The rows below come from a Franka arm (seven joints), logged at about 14 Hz.
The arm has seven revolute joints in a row. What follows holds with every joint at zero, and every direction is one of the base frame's. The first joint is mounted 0.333 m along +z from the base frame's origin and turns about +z. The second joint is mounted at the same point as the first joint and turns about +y. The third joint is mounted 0.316 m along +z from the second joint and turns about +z. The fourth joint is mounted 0.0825 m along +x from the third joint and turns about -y. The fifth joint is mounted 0.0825 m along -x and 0.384 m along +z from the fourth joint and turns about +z. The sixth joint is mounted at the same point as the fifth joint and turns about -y. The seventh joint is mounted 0.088 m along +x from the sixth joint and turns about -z. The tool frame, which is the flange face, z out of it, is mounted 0.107 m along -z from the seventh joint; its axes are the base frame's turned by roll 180, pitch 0 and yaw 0 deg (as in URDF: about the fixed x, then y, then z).
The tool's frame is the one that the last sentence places.
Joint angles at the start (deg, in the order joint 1, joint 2, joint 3, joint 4, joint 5, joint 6, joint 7):
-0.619 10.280 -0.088 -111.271 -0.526 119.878 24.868
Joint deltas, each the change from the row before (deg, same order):
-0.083 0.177 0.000 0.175 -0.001 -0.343 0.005
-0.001 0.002 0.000 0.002 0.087 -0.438 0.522
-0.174 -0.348 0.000 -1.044 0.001 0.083 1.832
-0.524 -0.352 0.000 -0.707 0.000 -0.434 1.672
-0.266 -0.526 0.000 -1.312 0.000 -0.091 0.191
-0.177 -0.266 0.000 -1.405 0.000 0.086 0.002
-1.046 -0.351 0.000 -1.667 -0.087 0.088 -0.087
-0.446 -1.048 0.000 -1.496 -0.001 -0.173 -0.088
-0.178 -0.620 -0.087 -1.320 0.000 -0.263 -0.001
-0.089 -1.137 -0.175 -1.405 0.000 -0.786 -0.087
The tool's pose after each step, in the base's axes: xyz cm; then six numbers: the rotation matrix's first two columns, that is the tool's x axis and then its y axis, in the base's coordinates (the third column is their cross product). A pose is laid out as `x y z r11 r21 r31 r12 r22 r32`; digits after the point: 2 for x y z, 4 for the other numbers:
59.30 -0.86 38.81 0.9029 -0.4290 -0.0286 -0.4284 -0.9033 0.0222
59.22 -0.85 38.75 0.8983 -0.4379 -0.0358 -0.4373 -0.8990 0.0245
58.75 -1.03 38.29 0.8820 -0.4691 -0.0445 -0.4681 -0.8831 0.0305
58.32 -1.55 38.04 0.8627 -0.5026 -0.0557 -0.5012 -0.8645 0.0384
57.67 -1.80 37.53 0.8577 -0.5095 -0.0689 -0.5074 -0.8605 0.0459
57.03 -1.96 36.73 0.8547 -0.5121 -0.0850 -0.5092 -0.8589 0.0548
56.20 -2.97 35.81 0.8445 -0.5256 -0.1031 -0.5214 -0.8507 0.0659
55.37 -3.36 35.68 0.8400 -0.5308 -0.1127 -0.5260 -0.8475 0.0709
54.63 -3.57 35.26 0.8355 -0.5346 -0.1272 -0.5287 -0.8451 0.0791
53.71 -3.76 35.20 0.8313 -0.5371 -0.1431 -0.5299 -0.8435 0.0878

